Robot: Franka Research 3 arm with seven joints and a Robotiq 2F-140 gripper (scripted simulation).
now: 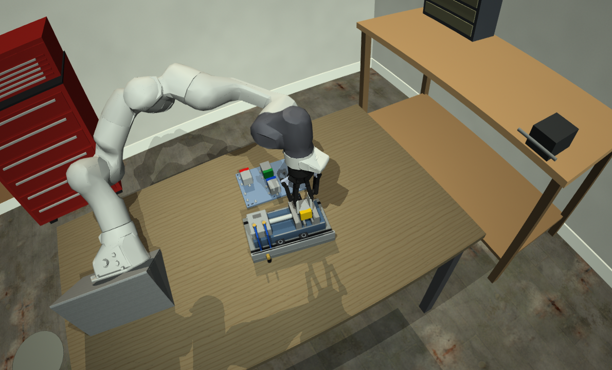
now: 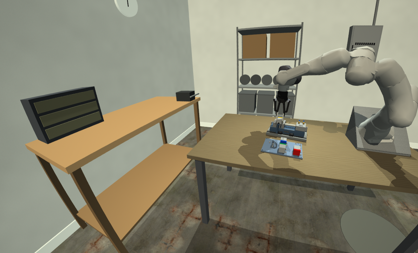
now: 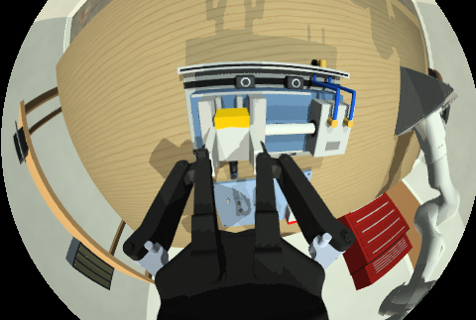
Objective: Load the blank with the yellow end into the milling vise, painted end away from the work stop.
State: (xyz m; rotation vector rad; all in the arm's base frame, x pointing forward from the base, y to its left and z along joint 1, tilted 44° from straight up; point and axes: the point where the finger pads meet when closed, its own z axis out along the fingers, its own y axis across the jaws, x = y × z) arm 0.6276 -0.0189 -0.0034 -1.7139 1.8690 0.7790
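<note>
The fixed jaw is 30 mm ahead of my hand and 60 mm below it. Round my hand: vise 70 mm behind, 10 mm to the left, 100 mm below; hosed end block 160 mm behind, 20 mm to the left, 60 mm below; work stop 10 mm ahead, 50 mm to the left, 50 mm below.
</note>
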